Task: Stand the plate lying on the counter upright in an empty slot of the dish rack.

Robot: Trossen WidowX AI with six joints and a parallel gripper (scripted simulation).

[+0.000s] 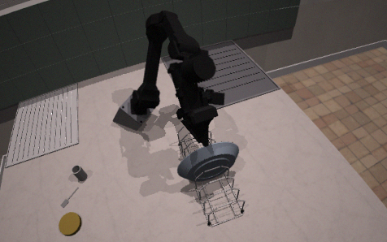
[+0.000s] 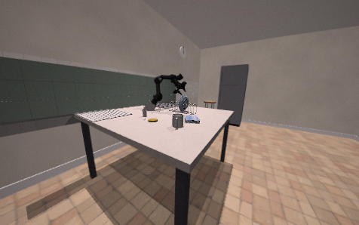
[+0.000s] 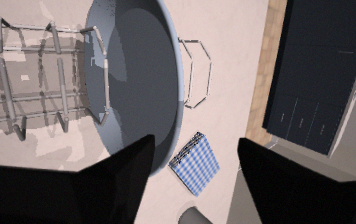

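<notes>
My gripper is now 20 mm short of the plate, 20 mm to the right of it and 140 mm above it. The rest, counted from my hand: small spatula: 30 mm ahead, 480 mm to the right, 240 mm below; then mug: 350 mm ahead, 390 mm to the right, 210 mm below; then yellow disc: 120 mm ahead, 460 mm to the right, 230 mm below.
</notes>
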